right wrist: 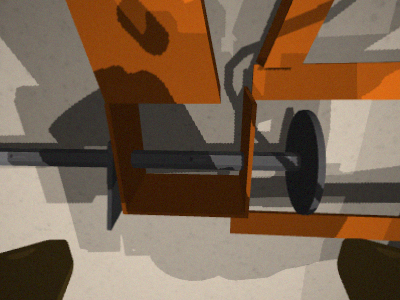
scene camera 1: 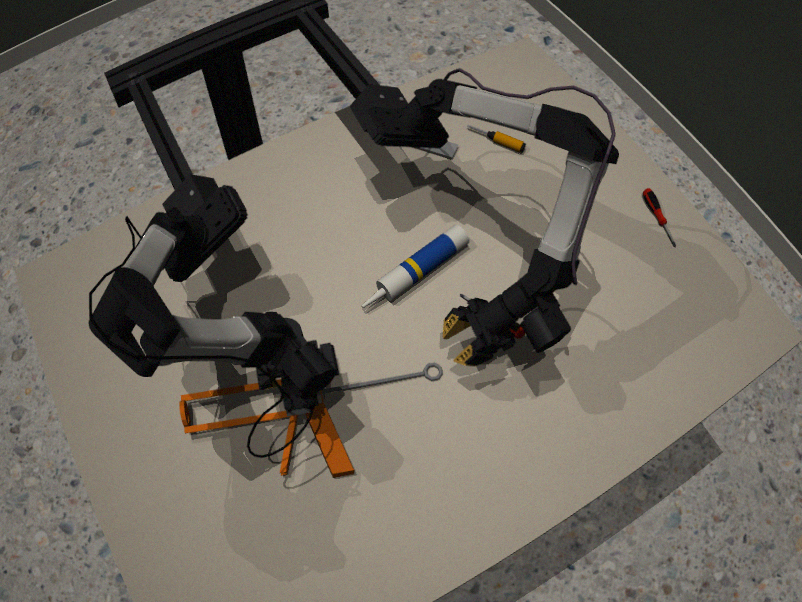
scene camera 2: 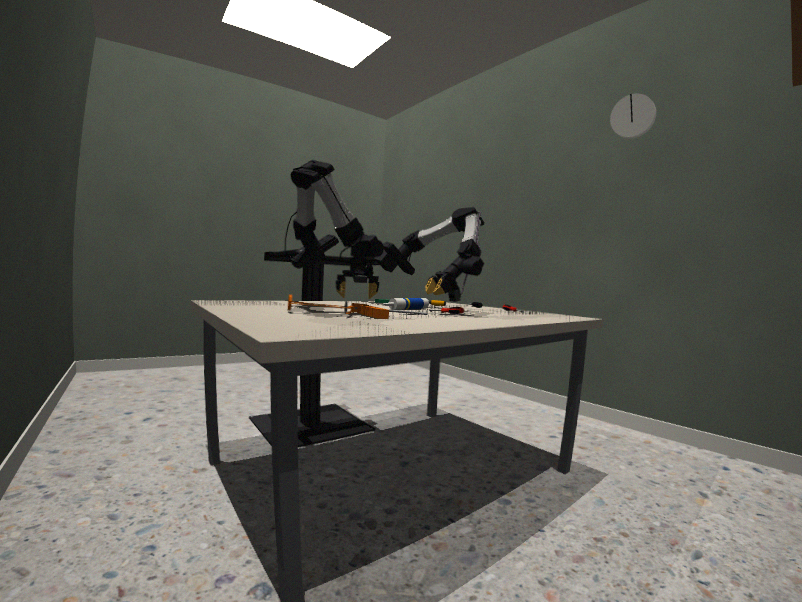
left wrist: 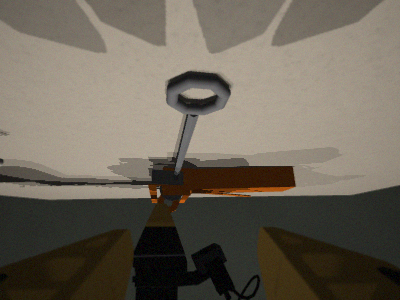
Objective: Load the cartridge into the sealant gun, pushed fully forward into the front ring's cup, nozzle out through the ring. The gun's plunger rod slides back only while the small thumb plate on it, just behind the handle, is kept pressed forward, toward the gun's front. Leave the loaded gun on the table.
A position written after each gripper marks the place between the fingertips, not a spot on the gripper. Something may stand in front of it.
Note:
In view: the left gripper (scene camera 1: pixel 449 349), the right gripper (right wrist: pixel 204 250), an orange sealant gun (right wrist: pixel 152 59) and a cartridge (scene camera 1: pixel 413 269).
The left gripper shows as well in the left wrist view (left wrist: pixel 195 239). The right gripper also shows in the left wrist view (left wrist: pixel 161 205). The right wrist view misses the cartridge: it is out of frame.

